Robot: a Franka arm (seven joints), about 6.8 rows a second.
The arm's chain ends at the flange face. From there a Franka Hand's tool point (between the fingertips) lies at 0.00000 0.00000 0.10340 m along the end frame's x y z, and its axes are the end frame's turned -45 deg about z.
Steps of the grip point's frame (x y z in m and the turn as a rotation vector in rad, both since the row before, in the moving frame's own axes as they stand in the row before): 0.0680 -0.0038 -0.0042 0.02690 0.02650 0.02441; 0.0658 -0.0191 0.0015 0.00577 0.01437 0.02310; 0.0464 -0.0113 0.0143 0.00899 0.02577 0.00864; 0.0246 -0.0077 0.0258 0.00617 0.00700 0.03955; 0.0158 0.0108 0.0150 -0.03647 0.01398 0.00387; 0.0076 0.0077 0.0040 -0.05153 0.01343 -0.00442; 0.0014 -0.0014 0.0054 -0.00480 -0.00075 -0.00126
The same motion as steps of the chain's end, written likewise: 0.0454 -0.0469 -0.0041 0.03776 -0.00028 0.02441; 0.0324 -0.0586 0.0015 0.01424 0.00608 0.02310; 0.0236 -0.0383 0.0143 0.02458 0.01187 0.00864; 0.0119 -0.0219 0.0258 0.00931 0.00059 0.03955; 0.0151 -0.0052 0.0151 -0.01590 0.03567 0.00387; 0.0061 -0.0027 0.0041 -0.02694 0.04593 -0.00442; -0.0003 -0.0024 0.0054 -0.00392 0.00286 -0.00126
